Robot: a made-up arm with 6 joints.
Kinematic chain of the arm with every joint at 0, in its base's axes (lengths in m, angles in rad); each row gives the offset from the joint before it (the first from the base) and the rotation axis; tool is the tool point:
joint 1: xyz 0 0 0.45 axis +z
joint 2: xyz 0.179 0 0 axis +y
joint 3: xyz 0 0 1.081 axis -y
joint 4: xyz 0 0 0.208 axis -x
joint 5: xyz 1.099 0 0 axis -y
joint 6: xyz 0.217 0 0 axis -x
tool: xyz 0 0 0
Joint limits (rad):
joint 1: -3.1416..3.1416
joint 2: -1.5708..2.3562
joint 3: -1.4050..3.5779
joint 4: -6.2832..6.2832
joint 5: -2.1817..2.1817
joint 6: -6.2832..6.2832
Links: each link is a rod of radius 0.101 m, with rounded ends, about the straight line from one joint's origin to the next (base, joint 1, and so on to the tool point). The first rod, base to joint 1, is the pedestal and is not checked.
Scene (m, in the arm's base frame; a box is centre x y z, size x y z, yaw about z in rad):
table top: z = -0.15
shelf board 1: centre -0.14 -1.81 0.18 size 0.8 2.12 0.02 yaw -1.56
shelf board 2: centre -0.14 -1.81 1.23 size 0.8 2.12 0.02 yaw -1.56
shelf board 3: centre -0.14 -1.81 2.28 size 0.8 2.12 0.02 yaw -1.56
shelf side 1: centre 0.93 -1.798 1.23 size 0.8 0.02 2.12 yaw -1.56
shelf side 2: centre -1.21 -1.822 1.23 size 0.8 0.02 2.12 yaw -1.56
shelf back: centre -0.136 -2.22 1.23 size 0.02 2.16 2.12 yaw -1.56
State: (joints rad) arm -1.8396 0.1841 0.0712 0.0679 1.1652 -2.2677
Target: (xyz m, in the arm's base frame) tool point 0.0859 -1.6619 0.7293
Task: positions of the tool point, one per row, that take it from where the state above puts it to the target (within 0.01 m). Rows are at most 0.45 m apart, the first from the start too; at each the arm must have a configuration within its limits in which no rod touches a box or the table.
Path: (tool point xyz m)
1: -0.4261 -1.3127 1.8047
2: -0.4168 -1.0834 1.7835
3: -0.2704 -1.2028 1.4133
4: -0.0877 -1.1857 1.0502
5: 0.0791 -1.0343 0.7293
6: 0.0834 -1.2489 0.7588
7: 0.0856 -1.4599 0.7586
8: 0.0859 -1.6619 0.7293

